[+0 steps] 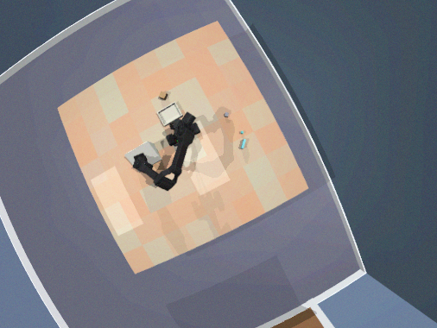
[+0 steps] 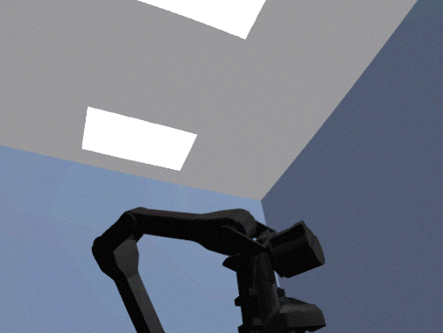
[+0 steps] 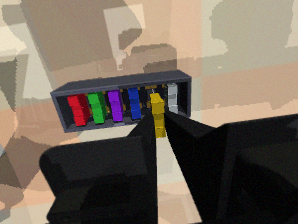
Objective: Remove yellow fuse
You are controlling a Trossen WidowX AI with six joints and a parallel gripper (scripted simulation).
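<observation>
My gripper tip is 40 mm past the tray, 180 mm to the right of it and 70 mm above it. Round my gripper tip: cyan piece: 330 mm ahead, 90 mm to the right, 60 mm below; yellow fuse: 10 mm below.
</observation>
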